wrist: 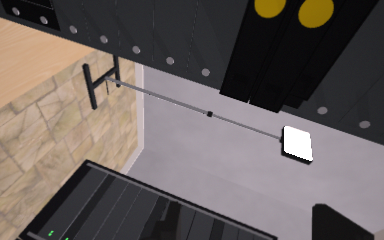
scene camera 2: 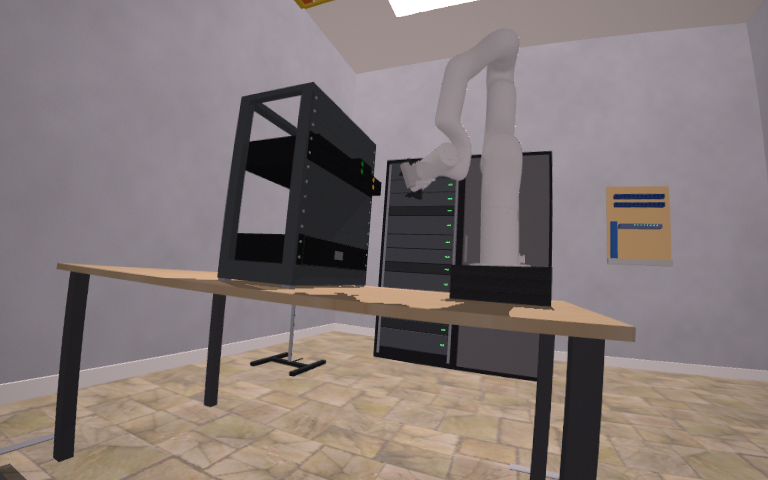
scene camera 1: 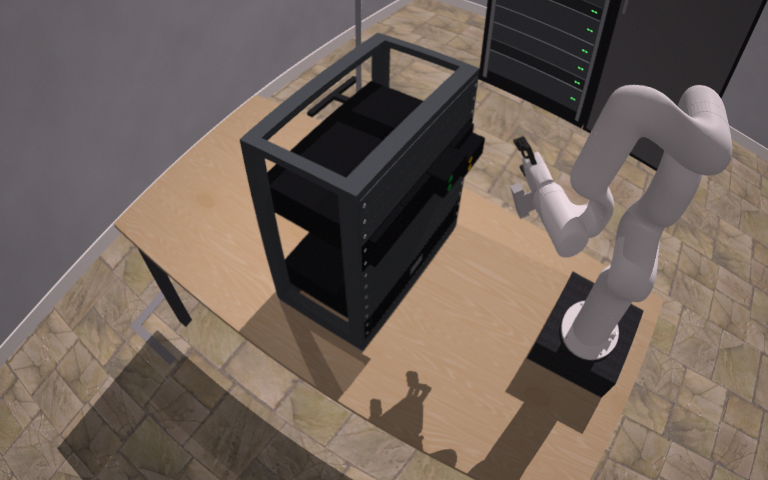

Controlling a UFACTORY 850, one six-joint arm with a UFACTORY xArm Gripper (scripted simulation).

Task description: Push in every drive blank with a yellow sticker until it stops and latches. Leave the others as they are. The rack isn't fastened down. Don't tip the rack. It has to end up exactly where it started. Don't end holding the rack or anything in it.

Labels:
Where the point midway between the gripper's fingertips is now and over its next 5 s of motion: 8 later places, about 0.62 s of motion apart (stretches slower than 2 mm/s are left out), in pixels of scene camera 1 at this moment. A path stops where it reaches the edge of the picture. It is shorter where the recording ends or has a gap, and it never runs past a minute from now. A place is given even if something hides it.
My gripper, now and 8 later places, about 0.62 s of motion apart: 521, 151; 497, 167; 485, 186; 482, 193; 482, 182; 482, 162; 485, 159; 497, 147; 498, 145

